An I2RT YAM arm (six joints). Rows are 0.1 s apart.
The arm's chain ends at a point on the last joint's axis. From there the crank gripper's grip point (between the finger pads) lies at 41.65 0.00 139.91 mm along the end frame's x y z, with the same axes.
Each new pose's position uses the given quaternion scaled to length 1; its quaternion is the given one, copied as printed.
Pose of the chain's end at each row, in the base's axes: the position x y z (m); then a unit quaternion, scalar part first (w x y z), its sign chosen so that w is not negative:
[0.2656 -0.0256 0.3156 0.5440 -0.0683 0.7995 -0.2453]
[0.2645 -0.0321 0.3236 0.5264 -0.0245 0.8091 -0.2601]
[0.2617 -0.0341 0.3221 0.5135 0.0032 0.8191 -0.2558]
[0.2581 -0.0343 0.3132 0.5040 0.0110 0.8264 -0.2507]
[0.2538 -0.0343 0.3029 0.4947 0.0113 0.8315 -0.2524]
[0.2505 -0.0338 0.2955 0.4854 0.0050 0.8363 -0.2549]
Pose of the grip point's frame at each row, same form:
[0.3754 -0.0857 0.2405 0.5440 -0.0683 0.7995 -0.2453]
[0.3669 -0.1004 0.2452 0.5264 -0.0245 0.8091 -0.2601]
[0.3595 -0.1039 0.2392 0.5135 0.0032 0.8191 -0.2558]
[0.3534 -0.1036 0.2270 0.5040 0.0110 0.8264 -0.2507]
[0.3469 -0.1042 0.2148 0.4947 0.0113 0.8315 -0.2524]
[0.3417 -0.1041 0.2058 0.4854 0.0050 0.8363 -0.2549]

